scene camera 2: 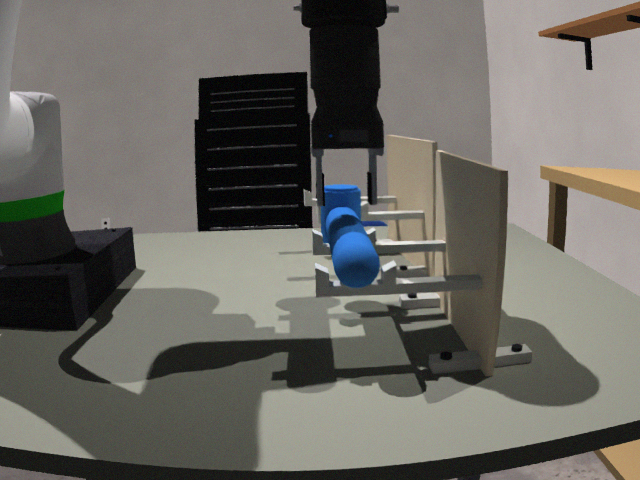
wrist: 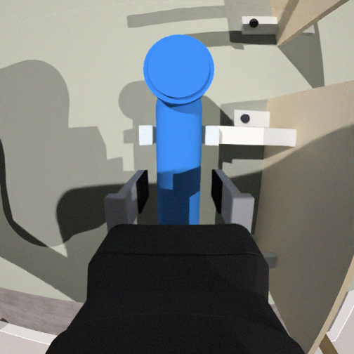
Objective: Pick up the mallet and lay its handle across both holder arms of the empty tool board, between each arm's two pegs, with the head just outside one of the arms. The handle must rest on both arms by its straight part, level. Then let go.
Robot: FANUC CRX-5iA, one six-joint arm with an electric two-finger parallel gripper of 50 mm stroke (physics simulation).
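Places are measured from the arm's base along level axes (x ahead, y left, z up), in centimetres.
Where they show: gripper, between the fingertips: (scene camera 2: 346, 204); arm's base, origin of its link: (scene camera 2: 34, 252).
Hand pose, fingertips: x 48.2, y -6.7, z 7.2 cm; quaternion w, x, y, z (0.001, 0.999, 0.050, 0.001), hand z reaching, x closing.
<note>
Things, the pixels of their centre, and the offset from my fingertips. "pt": a spot on its surface instead. Level surfaces: height alone.
- blue mallet, middle of its body: (scene camera 2: 347, 237) dy -2.2, dx +0.1, dz -3.3 cm
- empty tool board, middle of its body: (scene camera 2: 377, 200) dy +28.8, dx +4.7, dz -4.0 cm
- table, height of its surface: dz -14.2 cm
- small dark blue piece, a spot on its surface: (scene camera 2: 374, 220) pt dy +19.7, dx +3.8, dz -5.6 cm
The blue mallet (scene camera 2: 355, 258) (wrist: 179, 150) lies level across both arms of the near tool board (scene camera 2: 473, 232) (wrist: 300, 200), its handle between each arm's pegs and its head (scene camera 2: 341, 198) (wrist: 178, 67) just beyond the rear arm (scene camera 2: 413, 246) (wrist: 255, 136). The front arm (scene camera 2: 434, 284) is near the handle's end. The empty tool board (scene camera 2: 413, 193) (wrist: 295, 17) stands behind, with two bare arms in the scene view. My gripper (scene camera 2: 347, 202) (wrist: 179, 182) is open and empty, pointing down between the near arms. Its fingers straddle the handle's line, with the tips seemingly slightly above it.
The robot base (scene camera 2: 41, 284) stands at the left of the table (scene camera 2: 180, 423). Bolted feet (scene camera 2: 454, 361) (wrist: 255, 116) hold the boards. A small dark blue piece (scene camera 2: 374, 223) shows behind the mallet. A black drawer cabinet (scene camera 2: 253, 155) and a wooden bench (scene camera 2: 594, 180) are beyond.
</note>
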